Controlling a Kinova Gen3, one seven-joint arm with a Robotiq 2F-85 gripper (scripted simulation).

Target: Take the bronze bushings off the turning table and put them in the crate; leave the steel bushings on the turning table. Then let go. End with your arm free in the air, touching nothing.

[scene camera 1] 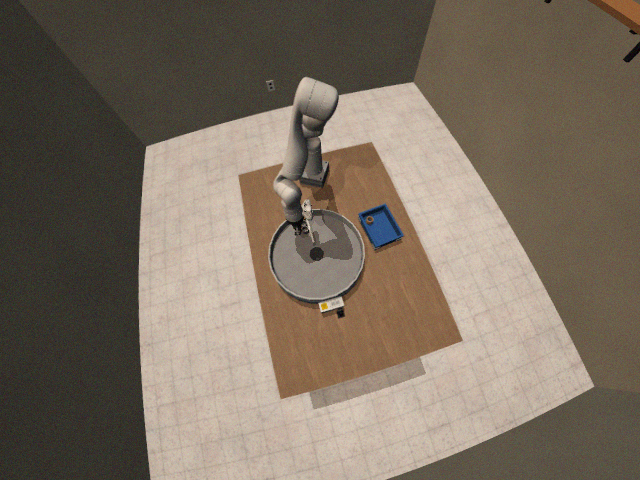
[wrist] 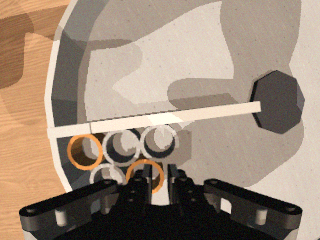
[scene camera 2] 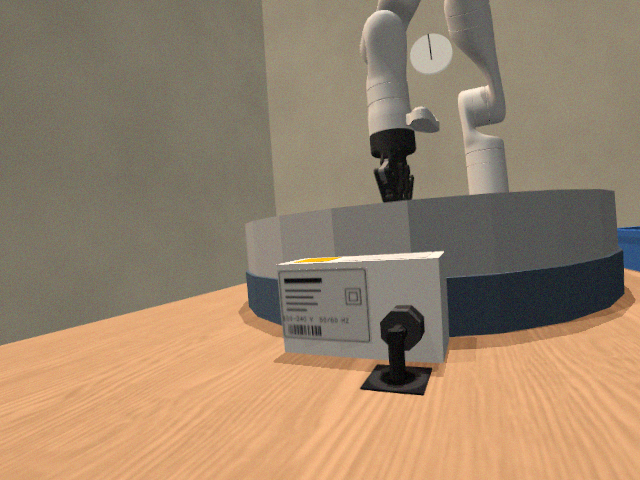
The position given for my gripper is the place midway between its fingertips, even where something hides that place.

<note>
I see my gripper (wrist: 159, 174) and a blue crate (scene camera 1: 384, 229).
</note>
